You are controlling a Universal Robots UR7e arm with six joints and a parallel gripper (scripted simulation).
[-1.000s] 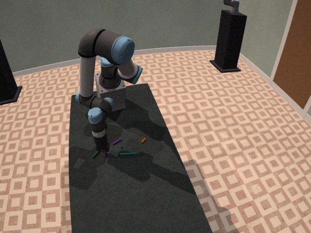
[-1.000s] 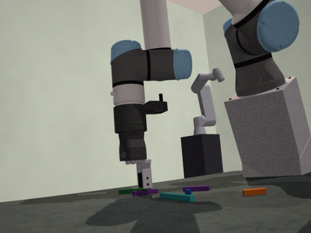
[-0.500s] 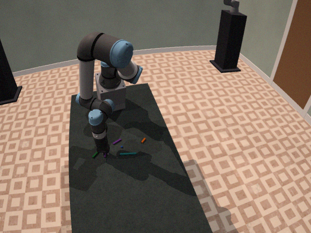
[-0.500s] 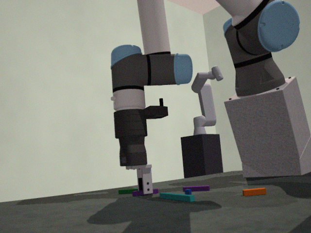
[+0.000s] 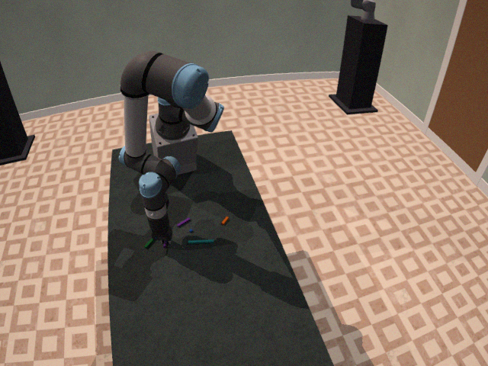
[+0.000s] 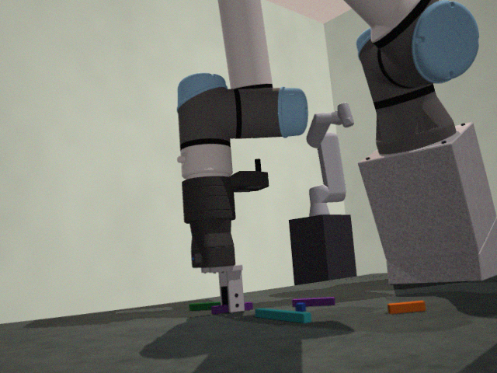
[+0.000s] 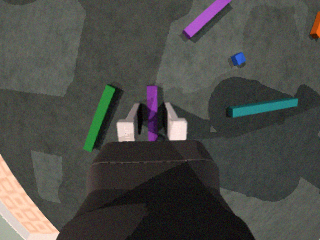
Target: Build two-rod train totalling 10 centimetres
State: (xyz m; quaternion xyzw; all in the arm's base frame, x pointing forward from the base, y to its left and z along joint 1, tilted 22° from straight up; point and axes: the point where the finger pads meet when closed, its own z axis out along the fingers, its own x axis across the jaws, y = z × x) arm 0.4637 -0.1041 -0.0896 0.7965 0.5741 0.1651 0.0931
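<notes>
Now: the purple rod 10 mm below my hand. Also, from my hand: turquoise rod 130 mm to the left, 40 mm ahead, 10 mm below; then small blue rod 110 mm to the left, 30 mm behind, 10 mm below; then green rod 60 mm to the right, 10 mm below, 10 mm behind.
</notes>
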